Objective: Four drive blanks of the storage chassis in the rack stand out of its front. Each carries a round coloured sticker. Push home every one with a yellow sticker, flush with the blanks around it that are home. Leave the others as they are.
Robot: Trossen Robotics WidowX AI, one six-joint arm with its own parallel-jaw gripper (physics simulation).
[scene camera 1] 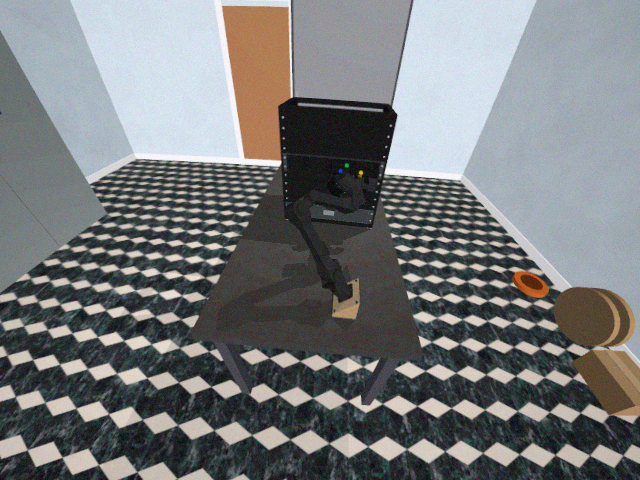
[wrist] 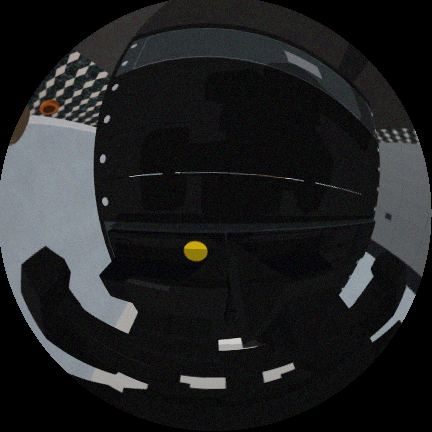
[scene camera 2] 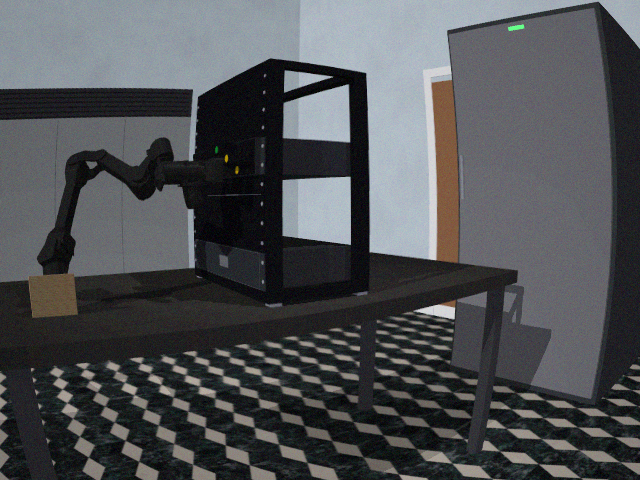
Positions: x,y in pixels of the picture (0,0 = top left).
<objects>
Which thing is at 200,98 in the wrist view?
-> A black storage rack.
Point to a black storage rack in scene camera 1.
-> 317,143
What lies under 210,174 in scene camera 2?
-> My gripper.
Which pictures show the black storage rack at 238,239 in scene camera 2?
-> Scene camera 1, the wrist view and scene camera 2: all of them.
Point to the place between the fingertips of my gripper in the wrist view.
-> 225,244
</objects>
